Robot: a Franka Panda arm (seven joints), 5 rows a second.
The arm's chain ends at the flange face. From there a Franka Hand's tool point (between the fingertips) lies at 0.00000 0.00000 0.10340 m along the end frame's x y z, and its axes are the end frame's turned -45 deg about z.
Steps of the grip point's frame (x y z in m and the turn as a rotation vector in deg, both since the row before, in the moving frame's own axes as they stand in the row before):
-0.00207, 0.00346, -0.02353, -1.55, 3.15, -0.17
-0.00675, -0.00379, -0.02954, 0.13, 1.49, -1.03
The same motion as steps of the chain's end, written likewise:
-0.00501, 0.00596, -0.02334, 1.13, 3.32, -0.17
-0.00917, 0.00418, -0.02950, 1.15, 0.96, -1.03

